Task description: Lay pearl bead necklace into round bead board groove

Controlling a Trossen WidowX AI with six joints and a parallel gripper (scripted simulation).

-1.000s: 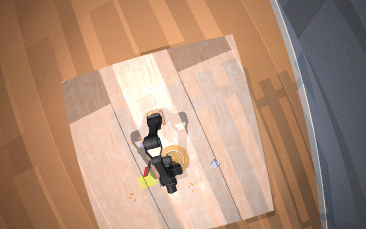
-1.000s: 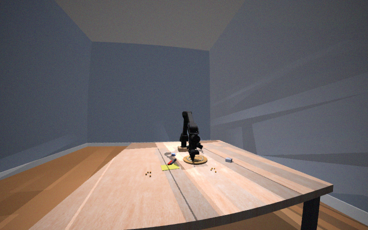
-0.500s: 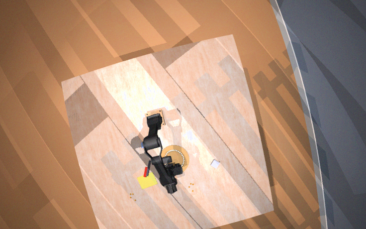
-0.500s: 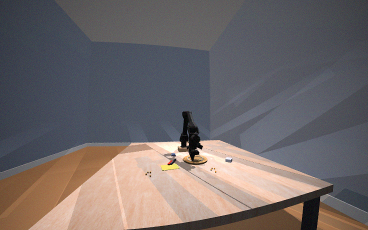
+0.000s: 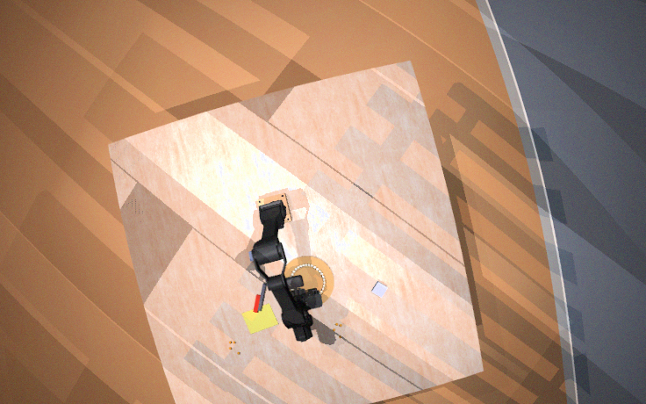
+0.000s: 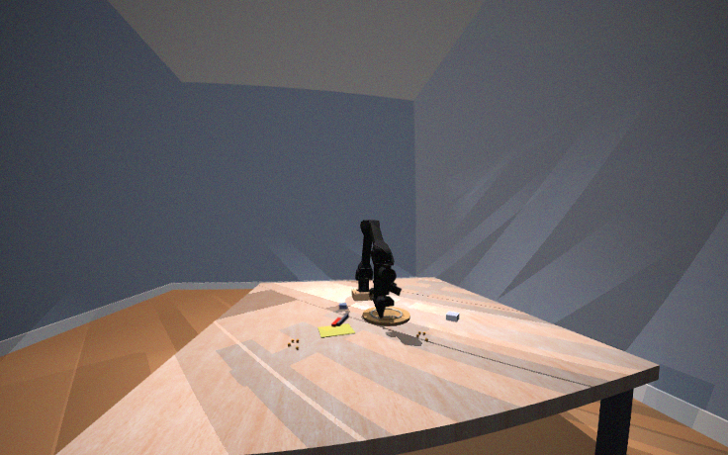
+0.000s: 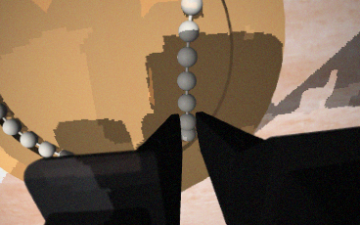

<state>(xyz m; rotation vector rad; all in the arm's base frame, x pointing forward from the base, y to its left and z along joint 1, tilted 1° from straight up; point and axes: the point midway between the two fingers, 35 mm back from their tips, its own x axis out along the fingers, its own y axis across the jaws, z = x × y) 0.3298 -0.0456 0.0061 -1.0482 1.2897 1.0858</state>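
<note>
Now: the round bead board 40 mm behind my gripper tip, 40 mm to the left of it and 10 mm below it. Also, from my gripper tip: blue block (210 mm behind, 100 mm to the right, 10 mm below); yellow note (30 mm ahead, 190 mm to the right, 20 mm below); red marker (40 mm behind, 160 mm to the right, 10 mm below).
</note>
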